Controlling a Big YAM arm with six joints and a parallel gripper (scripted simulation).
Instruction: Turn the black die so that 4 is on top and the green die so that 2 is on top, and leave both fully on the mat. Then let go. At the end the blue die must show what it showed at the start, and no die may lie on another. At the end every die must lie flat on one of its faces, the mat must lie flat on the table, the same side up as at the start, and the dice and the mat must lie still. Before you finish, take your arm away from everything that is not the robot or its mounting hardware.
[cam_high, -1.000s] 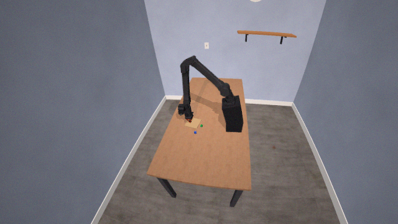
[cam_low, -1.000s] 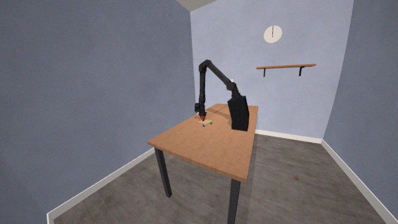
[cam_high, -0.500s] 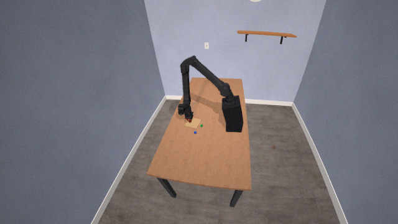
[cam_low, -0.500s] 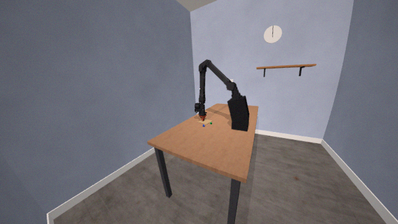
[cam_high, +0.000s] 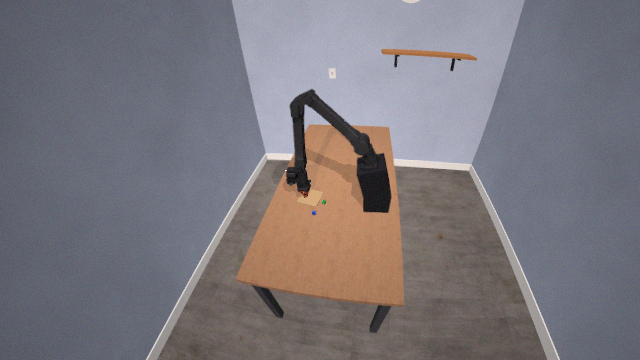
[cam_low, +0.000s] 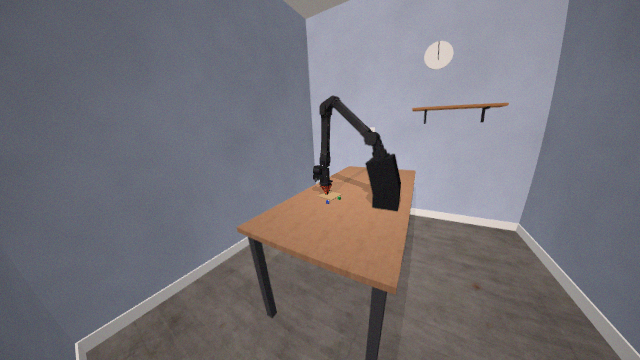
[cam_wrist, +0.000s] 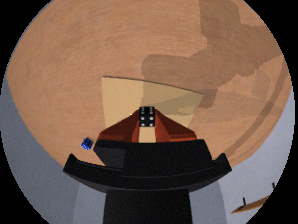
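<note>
Now: hand right at the black die. The rest, counted from my hand: green die: 130 mm behind, 20 mm to the left, 10 mm below; then blue die: 120 mm to the left, 110 mm behind, 10 mm below; then tan mat: 30 mm behind, 20 mm below.
</note>
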